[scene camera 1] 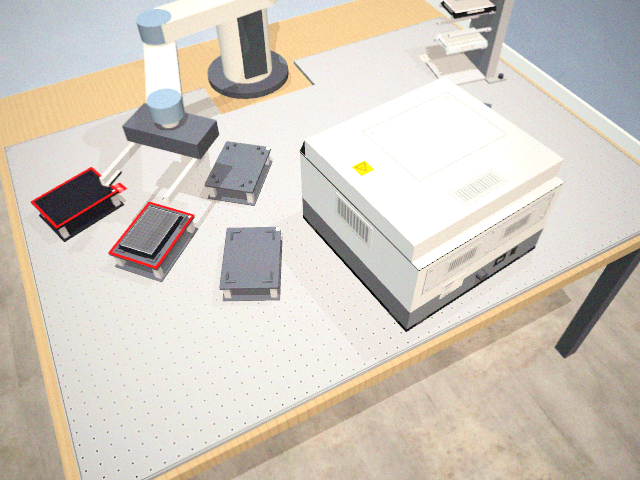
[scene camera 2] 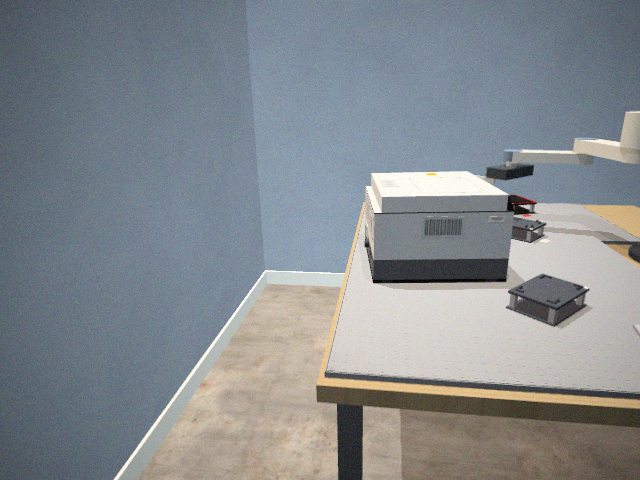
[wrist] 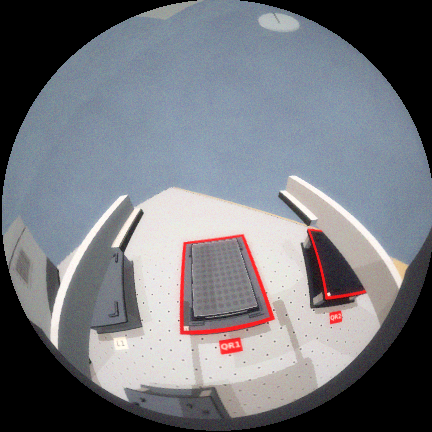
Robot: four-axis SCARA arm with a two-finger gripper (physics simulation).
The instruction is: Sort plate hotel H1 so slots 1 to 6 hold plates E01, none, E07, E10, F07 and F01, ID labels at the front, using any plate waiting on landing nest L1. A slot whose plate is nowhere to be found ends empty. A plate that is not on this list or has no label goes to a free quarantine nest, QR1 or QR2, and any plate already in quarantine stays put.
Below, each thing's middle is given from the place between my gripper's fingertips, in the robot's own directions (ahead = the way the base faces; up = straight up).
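As for the quarantine nest QR1 (wrist: 242, 318), my hand is 14 cm above it. Counting from my hand, I find the landing nest L1 (scene camera 1: 250, 257) 16 cm ahead, 17 cm to the left and 14 cm below. The white instrument (scene camera 1: 401, 278) is 24 cm ahead of my hand, 55 cm to the left of it and 8 cm below it, whereas the nest QR2 (scene camera 1: 78, 194) is 20 cm behind my hand, 12 cm to the right of it and 14 cm below it.
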